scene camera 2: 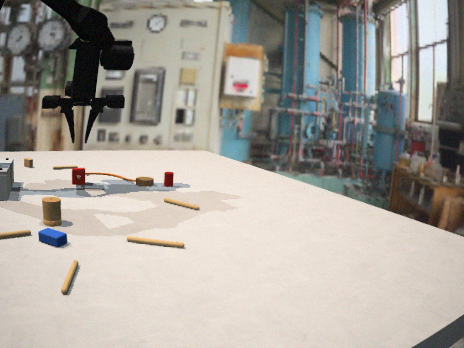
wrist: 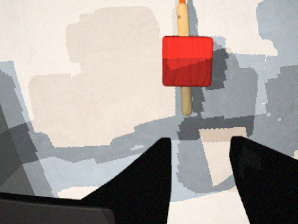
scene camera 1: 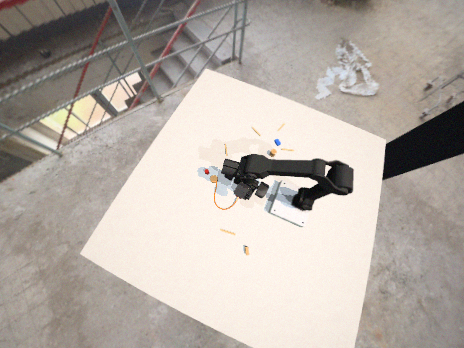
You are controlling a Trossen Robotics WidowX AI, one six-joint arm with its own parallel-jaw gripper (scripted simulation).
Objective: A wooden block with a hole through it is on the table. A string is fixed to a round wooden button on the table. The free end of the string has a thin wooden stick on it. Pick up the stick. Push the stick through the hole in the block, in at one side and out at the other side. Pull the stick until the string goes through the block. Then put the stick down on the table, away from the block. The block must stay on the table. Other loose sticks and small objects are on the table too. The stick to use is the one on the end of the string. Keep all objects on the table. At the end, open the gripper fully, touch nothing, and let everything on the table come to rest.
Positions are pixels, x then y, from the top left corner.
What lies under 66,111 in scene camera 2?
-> My gripper.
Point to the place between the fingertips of my gripper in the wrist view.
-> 200,147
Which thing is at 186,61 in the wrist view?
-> A red block.
